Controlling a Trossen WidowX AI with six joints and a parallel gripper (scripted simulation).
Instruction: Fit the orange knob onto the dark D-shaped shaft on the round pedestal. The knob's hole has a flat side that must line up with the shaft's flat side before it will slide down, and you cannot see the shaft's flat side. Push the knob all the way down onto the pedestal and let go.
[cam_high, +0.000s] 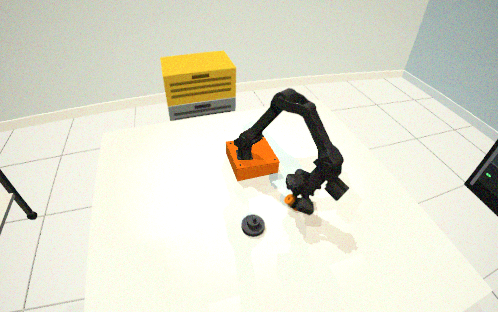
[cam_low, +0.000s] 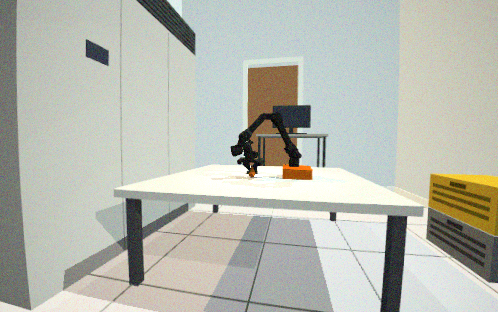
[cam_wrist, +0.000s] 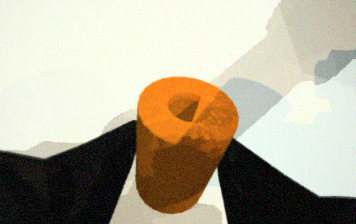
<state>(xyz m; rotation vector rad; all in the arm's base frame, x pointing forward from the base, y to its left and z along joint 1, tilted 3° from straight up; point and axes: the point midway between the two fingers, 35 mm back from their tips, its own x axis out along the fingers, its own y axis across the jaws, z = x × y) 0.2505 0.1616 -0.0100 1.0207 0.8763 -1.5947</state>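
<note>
Right now the round pedestal is 160 mm to the right of my gripper tip and 70 mm ahead of it. Also, from my gripper tip: orange knob 10 mm to the left.
</note>
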